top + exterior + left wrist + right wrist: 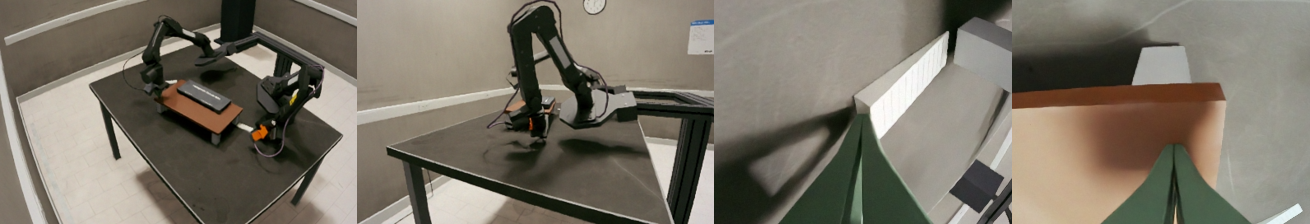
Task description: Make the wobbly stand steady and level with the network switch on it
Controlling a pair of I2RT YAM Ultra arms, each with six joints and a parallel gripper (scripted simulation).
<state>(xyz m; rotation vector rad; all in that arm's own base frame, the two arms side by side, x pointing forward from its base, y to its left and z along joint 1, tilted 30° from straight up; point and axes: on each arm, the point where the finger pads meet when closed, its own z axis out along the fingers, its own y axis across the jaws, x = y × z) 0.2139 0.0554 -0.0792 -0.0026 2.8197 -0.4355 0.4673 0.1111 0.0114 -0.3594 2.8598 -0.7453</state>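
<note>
My left hand is 5 cm to the left of the white wedge, 1 cm short of it and 1 cm above it. Round my left hand: dark network switch (29 cm to the right, 10 cm ahead, 10 cm above); brown stand (28 cm to the right, 15 cm ahead, 3 cm above).
</note>
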